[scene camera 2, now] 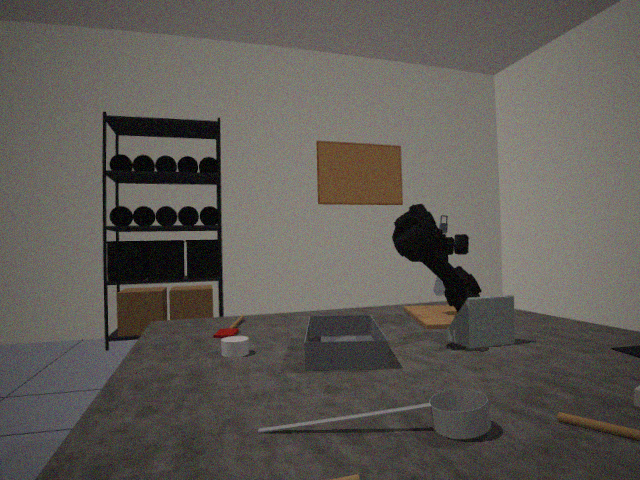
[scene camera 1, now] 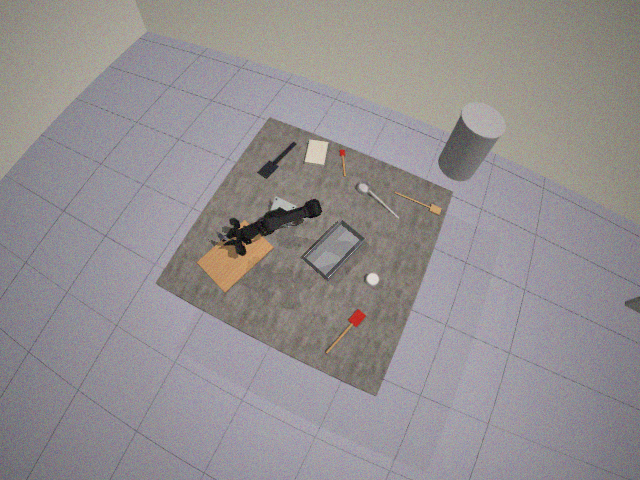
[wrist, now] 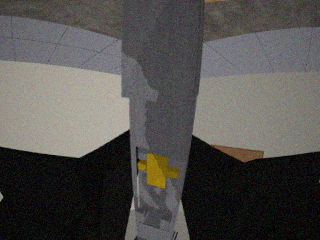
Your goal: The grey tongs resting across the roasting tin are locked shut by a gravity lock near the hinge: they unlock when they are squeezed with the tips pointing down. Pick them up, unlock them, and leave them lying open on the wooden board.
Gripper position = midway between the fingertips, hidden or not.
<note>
In view: the gripper point(wrist: 156, 133), a yellow lock piece point(wrist: 156, 165), a wooden board point(scene camera 1: 222, 264) and a roasting tin point(scene camera 2: 353, 342).
The wooden board is seen too in scene camera 2 point(scene camera 2: 436, 316). The roasting tin shows as well in scene camera 1 point(scene camera 1: 337, 246).
</note>
